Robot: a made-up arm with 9 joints. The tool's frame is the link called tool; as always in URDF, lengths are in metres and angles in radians.
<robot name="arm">
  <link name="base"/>
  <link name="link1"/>
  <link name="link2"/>
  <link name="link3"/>
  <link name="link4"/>
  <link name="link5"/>
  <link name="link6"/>
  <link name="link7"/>
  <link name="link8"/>
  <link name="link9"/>
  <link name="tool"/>
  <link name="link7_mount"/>
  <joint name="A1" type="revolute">
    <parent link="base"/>
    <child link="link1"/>
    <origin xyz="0 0 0.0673" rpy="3.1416 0 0"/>
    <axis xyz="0 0 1"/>
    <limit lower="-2.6" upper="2.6" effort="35" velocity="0.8"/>
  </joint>
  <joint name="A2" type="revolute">
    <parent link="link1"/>
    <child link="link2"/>
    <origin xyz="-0.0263 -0.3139 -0.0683" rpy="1.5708 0 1.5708"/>
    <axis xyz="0 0 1"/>
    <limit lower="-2.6" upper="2.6" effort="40" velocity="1.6"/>
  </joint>
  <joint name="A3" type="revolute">
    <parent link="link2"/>
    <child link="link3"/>
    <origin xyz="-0.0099 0.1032 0.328" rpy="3.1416 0 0"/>
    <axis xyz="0 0 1"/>
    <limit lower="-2.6" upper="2.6" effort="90" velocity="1.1"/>
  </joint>
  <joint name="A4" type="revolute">
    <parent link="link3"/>
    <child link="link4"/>
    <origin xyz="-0.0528 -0.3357 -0.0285" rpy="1.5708 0 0"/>
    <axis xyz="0 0 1"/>
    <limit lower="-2.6" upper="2.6" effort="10" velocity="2.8"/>
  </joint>
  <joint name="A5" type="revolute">
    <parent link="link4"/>
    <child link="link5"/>
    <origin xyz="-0.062 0.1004 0.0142" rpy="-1.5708 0 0"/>
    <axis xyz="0 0 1"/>
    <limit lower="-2.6" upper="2.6" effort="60" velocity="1.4"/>
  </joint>
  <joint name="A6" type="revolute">
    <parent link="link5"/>
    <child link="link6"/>
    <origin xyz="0.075 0.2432 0.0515" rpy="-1.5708 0 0"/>
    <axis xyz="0 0 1"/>
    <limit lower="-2.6" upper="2.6" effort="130" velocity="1.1"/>
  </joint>
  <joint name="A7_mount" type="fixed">
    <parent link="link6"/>
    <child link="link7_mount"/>
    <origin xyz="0.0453 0.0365 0.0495" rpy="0 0 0"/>
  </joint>
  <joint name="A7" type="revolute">
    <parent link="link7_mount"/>
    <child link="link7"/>
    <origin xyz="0.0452 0.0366 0.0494" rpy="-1.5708 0 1.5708"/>
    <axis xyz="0 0 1"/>
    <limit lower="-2.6" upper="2.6" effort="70" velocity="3"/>
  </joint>
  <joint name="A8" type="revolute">
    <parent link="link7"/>
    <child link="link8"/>
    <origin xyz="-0.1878 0.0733 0.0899" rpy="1.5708 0 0"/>
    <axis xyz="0 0 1"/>
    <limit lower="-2.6" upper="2.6" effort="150" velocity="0.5"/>
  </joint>
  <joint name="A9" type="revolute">
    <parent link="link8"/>
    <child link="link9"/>
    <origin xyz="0.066 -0.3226 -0.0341" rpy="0 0 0"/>
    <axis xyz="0 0 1"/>
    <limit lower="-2.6" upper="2.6" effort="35" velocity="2.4"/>
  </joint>
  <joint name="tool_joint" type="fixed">
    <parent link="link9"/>
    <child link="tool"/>
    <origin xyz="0.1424 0.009 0.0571" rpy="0 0 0"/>
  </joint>
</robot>
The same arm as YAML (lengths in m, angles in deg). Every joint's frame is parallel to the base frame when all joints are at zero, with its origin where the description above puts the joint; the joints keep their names.
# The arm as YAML. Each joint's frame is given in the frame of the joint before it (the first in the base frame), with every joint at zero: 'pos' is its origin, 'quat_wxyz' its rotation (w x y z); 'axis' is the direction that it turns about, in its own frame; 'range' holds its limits. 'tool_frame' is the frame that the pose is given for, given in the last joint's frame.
length_unit: m
angle_unit: deg
joints:
  - joint: A1
    pos: [0.0, 0.0, 0.0673]
    quat_wxyz: [1.0, 0.0, 0.0, 0.0]
    axis: [0.0, 0.0, -1.0]
    range: [-148.97, 148.97]
  - joint: A2
    pos: [-0.0263, 0.3139, 0.0683]
    quat_wxyz: [1.0, 0.0, 0.0, 0.0]
    axis: [1.0, 0.0, 0.0]
    range: [-148.97, 148.97]
  - joint: A3
    pos: [0.328, 0.0099, -0.1032]
    quat_wxyz: [1.0, 0.0, 0.0, 0.0]
    axis: [-1.0, 0.0, 0.0]
    range: [-148.97, 148.97]
  - joint: A4
    pos: [0.0285, 0.0528, -0.3357]
    quat_wxyz: [1.0, 0.0, 0.0, 0.0]
    axis: [0.0, 0.0, -1.0]
    range: [-148.97, 148.97]
  - joint: A5
    pos: [-0.1004, 0.062, -0.0142]
    quat_wxyz: [1.0, 0.0, 0.0, 0.0]
    axis: [-1.0, 0.0, 0.0]
    range: [-148.97, 148.97]
  - joint: A6
    pos: [-0.0515, -0.075, 0.2432]
    quat_wxyz: [1.0, 0.0, 0.0, 0.0]
    axis: [0.0, 0.0, 1.0]
    range: [-148.97, 148.97]
  - joint: A7
    pos: [0.0731, -0.0905, 0.0989]
    quat_wxyz: [1.0, 0.0, 0.0, 0.0]
    axis: [0.0, 1.0, 0.0]
    range: [-148.97, 148.97]
  - joint: A8
    pos: [-0.1878, 0.0899, -0.0733]
    quat_wxyz: [1.0, 0.0, 0.0, 0.0]
    axis: [0.0, 0.0, 1.0]
    range: [-148.97, 148.97]
  - joint: A9
    pos: [0.066, -0.3226, -0.0341]
    quat_wxyz: [1.0, 0.0, 0.0, 0.0]
    axis: [0.0, 0.0, 1.0]
    range: [-148.97, 148.97]
tool_frame:
  pos: [0.1424, 0.009, 0.0571]
  quat_wxyz: [1.0, 0.000004, -0.000004, 0.0]

